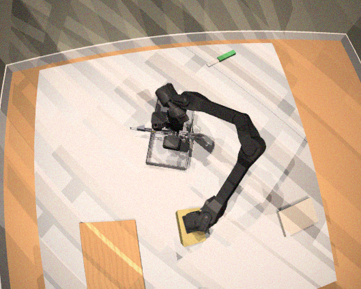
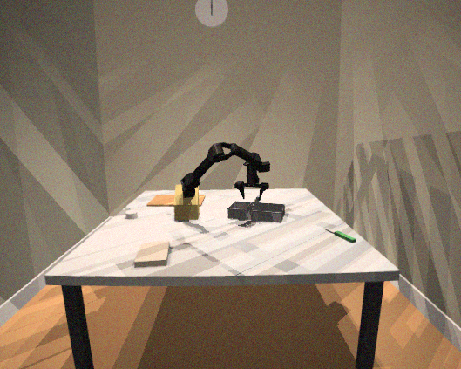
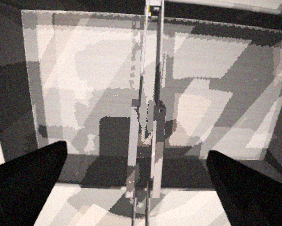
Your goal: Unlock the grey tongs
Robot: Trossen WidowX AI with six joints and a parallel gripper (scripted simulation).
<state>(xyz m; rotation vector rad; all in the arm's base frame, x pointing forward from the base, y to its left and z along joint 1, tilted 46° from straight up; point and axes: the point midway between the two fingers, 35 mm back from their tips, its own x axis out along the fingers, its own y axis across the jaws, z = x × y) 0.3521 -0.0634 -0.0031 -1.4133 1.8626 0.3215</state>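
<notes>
Right now the roasting tin is 70 mm below my gripper tip and 30 mm ahead of it. Also, from my gripper tip: green-handled tool (360 mm ahead, 330 mm to the right, 90 mm below); dark lock piece (80 mm to the left, 30 mm below, 30 mm ahead); wooden board (450 mm behind, 380 mm to the left, 90 mm below).
</notes>
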